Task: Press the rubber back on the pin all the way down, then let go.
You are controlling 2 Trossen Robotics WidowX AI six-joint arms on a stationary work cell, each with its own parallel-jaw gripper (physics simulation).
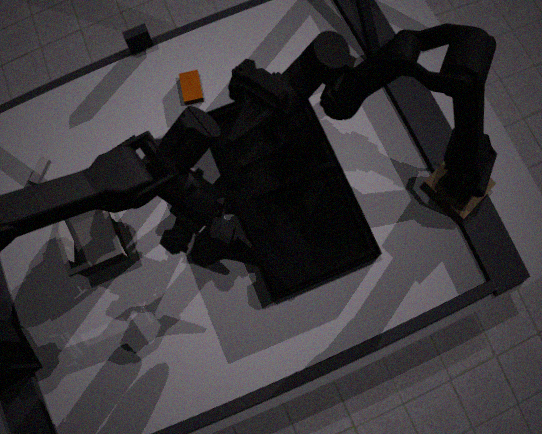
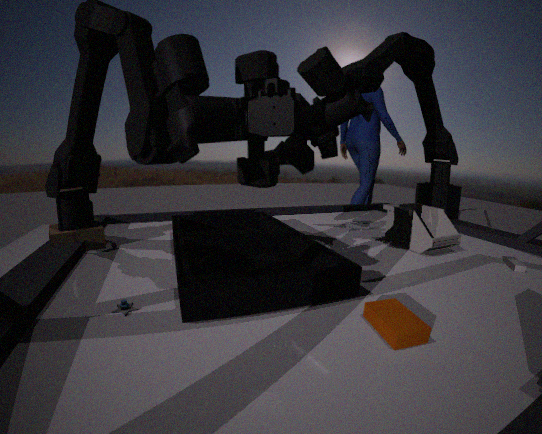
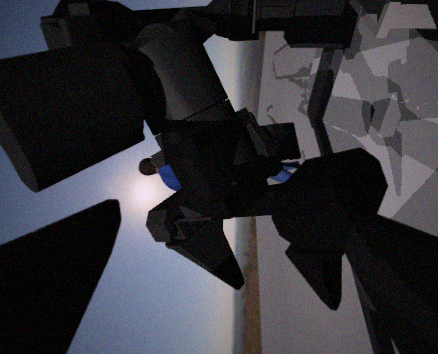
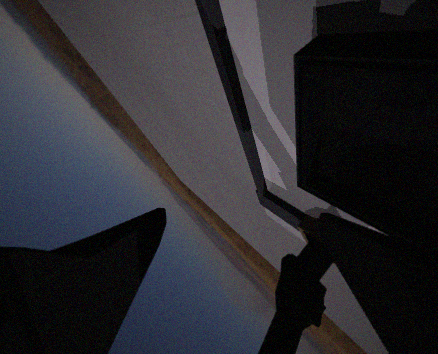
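Seen in the pictures: left gripper, fingertip midpoint: (image 1: pixel 231 155) (image 3: pixel 229 211); right gripper, fingertip midpoint: (image 1: pixel 264 245) (image 2: pixel 266 148) (image 3: pixel 281 294) (image 4: pixel 241 217); left arm's base, link origin: (image 1: pixel 460 182) (image 2: pixel 75 226) (image 4: pixel 323 249); right arm's base, link origin: (image 2: pixel 439 184) (image 3: pixel 290 14).
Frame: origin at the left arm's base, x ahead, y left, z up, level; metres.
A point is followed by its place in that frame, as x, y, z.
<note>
A small dark pin piece (image 2: pixel 125 306) @(0.025, -0.309, -0.033) with a bluish top stands on the table, left of the black box (image 2: pixel 235 258) @(0.218, -0.241, -0.034) (image 1: pixel 312 207) @(0.227, -0.163, -0.034). It is too small and dark to tell the rubber from the pin. My left gripper (image 2: pixel 261 120) (image 1: pixel 249 92) (image 3: pixel 229 211) @(0.307, -0.268, 0.184) is open and empty, high above the box, its fingers one above the other. My right gripper (image 2: pixel 312 152) (image 1: pixel 196 247) (image 4: pixel 241 217) @(0.359, -0.143, 0.142) is open and empty, also held high, facing the left gripper. Both are far from the pin piece.
An orange block (image 1: pixel 191 86) @(0.226, -0.506, -0.023) (image 2: pixel 396 323) @(0.210, -0.516, -0.022) lies on the table beside the box. A pale angular stand (image 2: pixel 433 228) @(0.601, -0.416, -0.007) (image 1: pixel 93 241) @(0.569, -0.401, -0.034) sits by the right arm's base. A small black cube (image 1: pixel 137 38) @(0.239, -0.654, 0.009) sits on the table's rim. A figure in blue (image 2: pixel 366 142) stands behind the table.
</note>
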